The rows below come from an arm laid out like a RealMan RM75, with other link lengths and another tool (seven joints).
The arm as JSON. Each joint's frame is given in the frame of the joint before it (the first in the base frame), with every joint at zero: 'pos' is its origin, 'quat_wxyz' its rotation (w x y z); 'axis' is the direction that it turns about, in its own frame. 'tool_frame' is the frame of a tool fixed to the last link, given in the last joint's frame.
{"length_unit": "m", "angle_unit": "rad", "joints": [
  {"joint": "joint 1", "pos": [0.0, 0.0, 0.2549], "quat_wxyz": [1.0, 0.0, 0.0, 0.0], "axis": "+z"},
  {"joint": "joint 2", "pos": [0.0, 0.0, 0.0], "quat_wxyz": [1.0, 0.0, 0.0, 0.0], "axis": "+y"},
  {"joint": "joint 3", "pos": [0.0, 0.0, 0.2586], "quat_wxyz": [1.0, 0.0, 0.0, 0.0], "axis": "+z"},
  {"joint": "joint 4", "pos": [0.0, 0.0, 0.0], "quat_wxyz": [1.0, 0.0, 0.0, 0.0], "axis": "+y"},
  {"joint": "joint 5", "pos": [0.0, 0.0, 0.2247], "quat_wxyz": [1.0, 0.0, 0.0, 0.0], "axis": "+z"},
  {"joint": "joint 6", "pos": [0.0, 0.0, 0.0], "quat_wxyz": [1.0, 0.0, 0.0, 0.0], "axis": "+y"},
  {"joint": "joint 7", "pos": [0.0, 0.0, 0.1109], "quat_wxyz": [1.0, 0.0, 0.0, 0.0], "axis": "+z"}
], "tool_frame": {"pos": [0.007, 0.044, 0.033], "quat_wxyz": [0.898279, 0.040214, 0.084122, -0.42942]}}
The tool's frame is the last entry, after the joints.
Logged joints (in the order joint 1, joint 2, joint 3, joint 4, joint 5, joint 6, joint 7), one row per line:
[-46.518 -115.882 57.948 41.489 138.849 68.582 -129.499]
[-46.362 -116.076 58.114 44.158 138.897 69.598 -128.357]
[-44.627 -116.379 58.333 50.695 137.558 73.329 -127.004]
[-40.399 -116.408 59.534 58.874 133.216 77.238 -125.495]
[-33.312 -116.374 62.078 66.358 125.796 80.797 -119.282]
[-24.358 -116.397 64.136 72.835 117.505 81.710 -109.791]
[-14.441 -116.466 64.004 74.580 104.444 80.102 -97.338]
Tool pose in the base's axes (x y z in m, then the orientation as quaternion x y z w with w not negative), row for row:
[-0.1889 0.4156 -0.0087 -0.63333 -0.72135 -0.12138 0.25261]
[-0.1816 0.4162 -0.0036 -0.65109 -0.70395 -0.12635 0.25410]
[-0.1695 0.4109 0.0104 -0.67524 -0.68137 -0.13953 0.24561]
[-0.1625 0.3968 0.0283 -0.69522 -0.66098 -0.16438 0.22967]
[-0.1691 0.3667 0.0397 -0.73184 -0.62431 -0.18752 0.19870]
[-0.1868 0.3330 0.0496 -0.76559 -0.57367 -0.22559 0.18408]
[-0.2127 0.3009 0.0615 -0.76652 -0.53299 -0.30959 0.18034]
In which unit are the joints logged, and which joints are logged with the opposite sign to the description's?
The joints are logged in degrees. Opposite sign: none.
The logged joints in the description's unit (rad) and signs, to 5 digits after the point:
[-0.81189 -2.02252 1.01138 0.72412 2.42337 1.19698 -2.26018]
[-0.80917 -2.02591 1.01428 0.77070 2.42421 1.21471 -2.24025]
[-0.77889 -2.03120 1.01810 0.88479 2.40084 1.27983 -2.21664]
[-0.70510 -2.03170 1.03906 1.02755 2.32506 1.34806 -2.19030]
[-0.58140 -2.03111 1.08347 1.15817 2.19555 1.41017 -2.08186]
[-0.42513 -2.03151 1.11938 1.27121 2.05085 1.42611 -1.91621]
[-0.25204 -2.03272 1.11708 1.30167 1.82289 1.39804 -1.69887]

